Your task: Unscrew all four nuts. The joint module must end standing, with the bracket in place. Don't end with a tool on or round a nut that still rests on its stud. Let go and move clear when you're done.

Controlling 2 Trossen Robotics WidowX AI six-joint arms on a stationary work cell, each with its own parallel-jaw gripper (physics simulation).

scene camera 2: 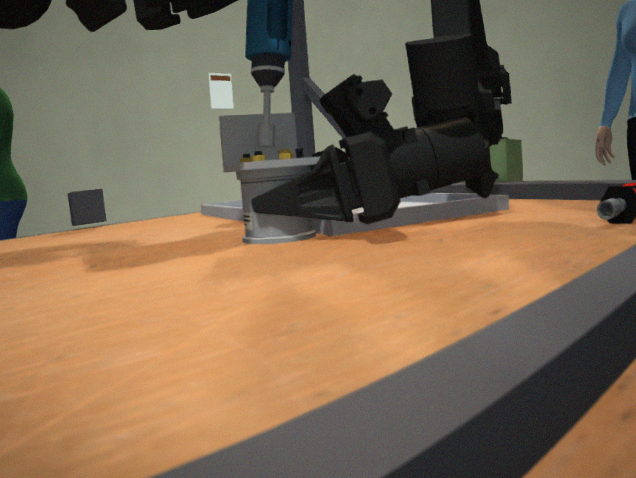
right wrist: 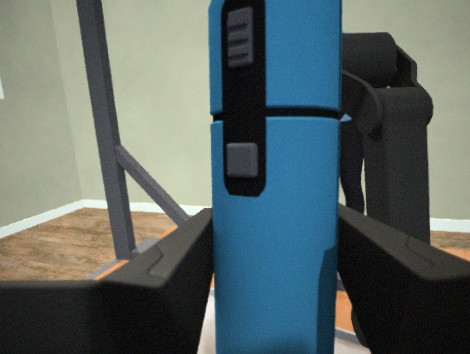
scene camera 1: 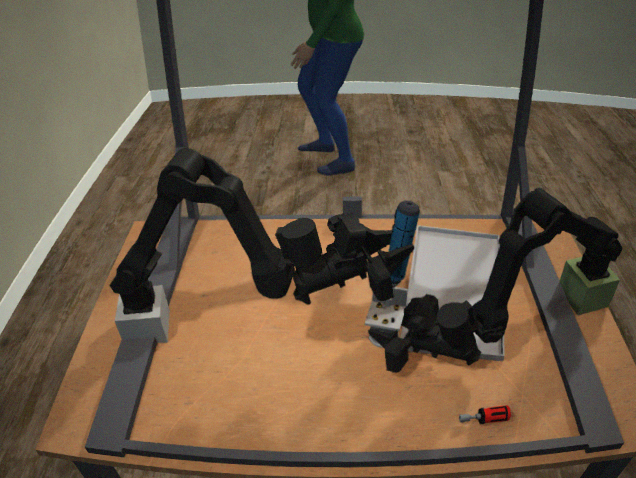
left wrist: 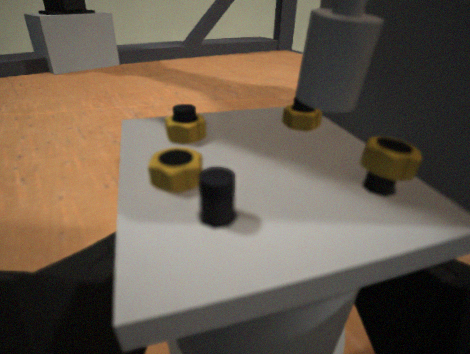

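Pixels of known places: left gripper, fingertip midpoint: (scene camera 2: 252,205) (scene camera 1: 376,322) (left wrist: 255,218); right gripper, fingertip midpoint: (right wrist: 270,216) (scene camera 1: 408,239); left arm's base, link origin: (scene camera 1: 593,270); right arm's base, link origin: (scene camera 1: 138,302) (left wrist: 66,13).
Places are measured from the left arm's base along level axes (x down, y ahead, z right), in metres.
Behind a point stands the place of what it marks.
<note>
The grey joint module (scene camera 1: 375,340) @(x 0.074, y 0.529, z 0.002 m) (scene camera 2: 277,226) @(x 0.072, y 0.527, z -0.001 m) stands upright, its bracket (scene camera 2: 233,138) @(x -0.004, y 0.514, z 0.055 m) (left wrist: 280,225) @(x 0.019, y 0.489, z 0.000 m) on top. My left gripper (scene camera 1: 381,331) @(x 0.055, y 0.520, z 0.032 m) (scene camera 2: 280,201) @(x 0.055, y 0.520, z 0.032 m) is shut on the module body. In the left wrist view, one nut (left wrist: 175,171) @(x 0.014, y 0.509, z -0.007 m) lies off its stud, beside a bare stud (left wrist: 217,197) @(x 0.013, y 0.496, z -0.008 m). A tilted nut (left wrist: 392,158) @(x 0.010, y 0.480, z 0.020 m) sits high on the right stud. A back-left nut (left wrist: 185,128) @(x 0.014, y 0.525, z 0.008 m) and a back-right nut (left wrist: 301,118) @(x 0.015, y 0.510, z 0.038 m) sit low round their studs. My right gripper (scene camera 1: 402,241) @(x -0.153, y 0.470, z 0.025 m) (right wrist: 270,216) @(x -0.153, y 0.470, z 0.025 m) is shut on the blue power screwdriver (scene camera 1: 403,231) @(x -0.188, y 0.489, z 0.004 m) (scene camera 2: 267,30) @(x -0.092, y 0.506, z 0.013 m) (right wrist: 277,150) @(x -0.181, y 0.501, z 0.021 m); its socket (scene camera 2: 266,134) @(x -0.004, y 0.504, z 0.024 m) (left wrist: 337,62) @(x -0.004, y 0.495, z 0.023 m) hangs above the bracket, near the back-right nut.
A grey-rimmed tray (scene camera 1: 459,232) @(x 0.073, y 0.213, z 0.305 m) (scene camera 2: 411,213) @(x 0.075, y 0.412, z -0.061 m) lies behind and right of the module. A red screwdriver (scene camera 1: 496,414) @(x 0.059, y 0.370, z -0.253 m) (scene camera 2: 624,191) @(x 0.059, y 0.396, z -0.244 m) lies at the front right. The dark table frame (scene camera 1: 359,454) @(x 0.065, y 0.630, z -0.260 m) runs along the front edge. The bracket's upright wall stands close to the socket.
</note>
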